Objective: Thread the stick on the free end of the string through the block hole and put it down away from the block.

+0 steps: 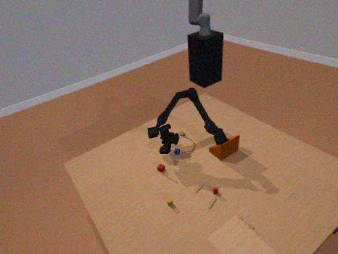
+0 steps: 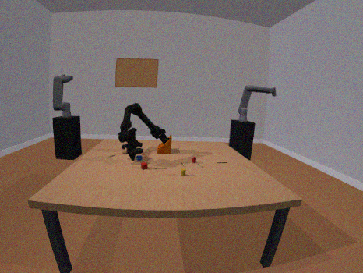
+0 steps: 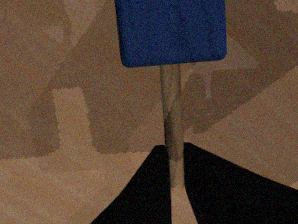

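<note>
The blue cube is 4 cm to the left of my gripper tip, 4 cm behind it and 1 cm above it. From my gripper tip the other things lie so: red cube: 12 cm ahead, 9 cm to the left, 1 cm above; short stick: 18 cm to the right, 11 cm behind; round wooden button: 18 cm behind, 10 cm to the right.
</note>
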